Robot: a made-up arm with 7 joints. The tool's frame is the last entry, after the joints. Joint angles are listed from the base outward. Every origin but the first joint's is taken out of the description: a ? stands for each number. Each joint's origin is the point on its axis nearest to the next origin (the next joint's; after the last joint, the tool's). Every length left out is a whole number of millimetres.
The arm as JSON. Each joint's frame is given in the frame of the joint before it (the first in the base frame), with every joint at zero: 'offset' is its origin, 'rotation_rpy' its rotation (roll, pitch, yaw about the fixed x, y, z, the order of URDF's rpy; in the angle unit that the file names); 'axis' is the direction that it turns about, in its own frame. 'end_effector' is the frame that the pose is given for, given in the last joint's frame.
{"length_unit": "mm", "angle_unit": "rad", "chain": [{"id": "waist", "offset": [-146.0, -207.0, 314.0], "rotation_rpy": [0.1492, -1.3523, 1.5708], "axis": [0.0, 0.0, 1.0]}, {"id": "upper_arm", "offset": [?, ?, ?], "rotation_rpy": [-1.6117, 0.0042, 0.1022], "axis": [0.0, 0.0, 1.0]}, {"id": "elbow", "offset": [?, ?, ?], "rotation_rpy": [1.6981, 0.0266, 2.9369], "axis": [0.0, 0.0, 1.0]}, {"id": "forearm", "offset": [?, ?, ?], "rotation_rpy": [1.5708, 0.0, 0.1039], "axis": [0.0, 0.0, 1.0]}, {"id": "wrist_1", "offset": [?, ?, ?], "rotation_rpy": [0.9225, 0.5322, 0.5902], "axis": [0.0, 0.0, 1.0]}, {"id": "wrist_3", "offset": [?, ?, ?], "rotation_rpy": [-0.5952, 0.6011, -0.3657], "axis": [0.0, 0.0, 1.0]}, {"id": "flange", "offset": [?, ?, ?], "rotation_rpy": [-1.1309, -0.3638, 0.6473], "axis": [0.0, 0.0, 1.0]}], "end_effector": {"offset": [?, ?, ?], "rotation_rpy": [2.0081, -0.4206, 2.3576]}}
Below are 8 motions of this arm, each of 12 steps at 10 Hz.
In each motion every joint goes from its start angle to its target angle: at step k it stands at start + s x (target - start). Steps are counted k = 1, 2, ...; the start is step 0. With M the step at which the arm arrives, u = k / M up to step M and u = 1 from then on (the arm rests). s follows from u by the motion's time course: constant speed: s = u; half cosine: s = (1 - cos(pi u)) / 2; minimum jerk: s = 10 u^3 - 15 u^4 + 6 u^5.
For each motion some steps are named. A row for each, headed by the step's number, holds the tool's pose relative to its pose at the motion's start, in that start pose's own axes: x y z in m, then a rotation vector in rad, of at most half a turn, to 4 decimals.
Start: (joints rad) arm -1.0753 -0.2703 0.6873 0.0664 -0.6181 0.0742 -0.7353
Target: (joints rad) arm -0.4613 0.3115 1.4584 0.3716 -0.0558 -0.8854 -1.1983
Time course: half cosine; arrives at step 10
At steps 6, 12:
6: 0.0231 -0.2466 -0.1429 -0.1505 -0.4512 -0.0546
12: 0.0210 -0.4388 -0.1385 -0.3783 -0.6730 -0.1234

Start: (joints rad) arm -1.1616 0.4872 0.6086 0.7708 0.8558 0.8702 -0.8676
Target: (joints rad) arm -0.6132 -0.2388 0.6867 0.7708 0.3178 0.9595 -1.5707
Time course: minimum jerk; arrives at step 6
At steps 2, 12:
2: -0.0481 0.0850 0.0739 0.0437 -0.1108 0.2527
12: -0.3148 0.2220 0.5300 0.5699 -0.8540 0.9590

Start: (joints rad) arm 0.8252 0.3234 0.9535 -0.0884 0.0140 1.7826 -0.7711
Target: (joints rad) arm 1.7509 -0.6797 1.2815 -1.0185 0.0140 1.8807 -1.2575
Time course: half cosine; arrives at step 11
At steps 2, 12:
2: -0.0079 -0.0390 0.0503 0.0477 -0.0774 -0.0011
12: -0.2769 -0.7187 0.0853 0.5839 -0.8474 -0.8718

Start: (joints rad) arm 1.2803 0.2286 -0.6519 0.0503 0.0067 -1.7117 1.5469
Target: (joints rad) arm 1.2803 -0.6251 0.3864 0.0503 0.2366 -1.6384 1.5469
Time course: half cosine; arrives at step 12
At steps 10, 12:
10: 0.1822 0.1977 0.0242 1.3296 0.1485 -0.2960
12: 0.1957 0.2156 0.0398 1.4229 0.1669 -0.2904

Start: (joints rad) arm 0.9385 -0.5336 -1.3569 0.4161 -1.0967 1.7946 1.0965
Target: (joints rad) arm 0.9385 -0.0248 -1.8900 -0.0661 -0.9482 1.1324 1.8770
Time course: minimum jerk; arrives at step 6
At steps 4, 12:
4: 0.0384 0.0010 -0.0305 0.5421 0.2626 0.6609
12: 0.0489 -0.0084 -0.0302 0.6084 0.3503 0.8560

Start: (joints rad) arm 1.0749 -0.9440 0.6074 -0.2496 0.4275 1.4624 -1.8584
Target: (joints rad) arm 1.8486 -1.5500 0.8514 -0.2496 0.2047 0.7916 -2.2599
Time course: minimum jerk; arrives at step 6
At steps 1, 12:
1: 0.0102 -0.0096 0.0176 0.0063 -0.0641 -0.0228
12: -0.2743 -0.3197 0.4390 -0.1155 -1.7967 -0.9292

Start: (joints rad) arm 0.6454 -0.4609 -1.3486 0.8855 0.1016 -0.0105 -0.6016
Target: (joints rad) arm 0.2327 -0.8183 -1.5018 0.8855 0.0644 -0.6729 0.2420
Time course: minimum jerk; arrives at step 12
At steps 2, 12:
2: 0.0004 0.0053 0.0042 0.0128 0.0053 -0.0091
12: -0.0058 0.2189 0.0855 0.3510 0.1591 0.0040

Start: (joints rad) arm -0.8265 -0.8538 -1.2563 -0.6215 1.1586 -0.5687 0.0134
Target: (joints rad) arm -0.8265 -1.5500 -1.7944 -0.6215 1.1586 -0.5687 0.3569
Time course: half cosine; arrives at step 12
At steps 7, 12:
7: 0.0079 0.0804 0.1294 -0.3289 -0.0301 -0.3080
12: 0.0150 0.1665 0.1848 -0.5020 -0.1156 -0.4488

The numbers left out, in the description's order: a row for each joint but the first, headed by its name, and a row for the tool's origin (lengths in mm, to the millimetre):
upper_arm: -71.0 99.0 0.0
elbow: -375.0 205.0 0.0
forearm: -9.0 -46.0 0.0
wrist_1: 41.0 104.0 0.0
wrist_3: -227.0 18.0 0.0
flange: -55.0 70.0 0.0
tool: -171.0 -34.0 0.0

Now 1 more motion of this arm.
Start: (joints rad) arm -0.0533 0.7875 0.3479 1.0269 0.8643 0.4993 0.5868
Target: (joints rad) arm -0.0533 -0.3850 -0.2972 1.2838 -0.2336 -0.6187 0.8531
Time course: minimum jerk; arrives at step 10
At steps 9, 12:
9: -0.6857 -0.0743 0.0273 0.7841 1.4910 1.2670
12: -0.6895 -0.0743 0.0337 0.8037 1.4980 1.2734

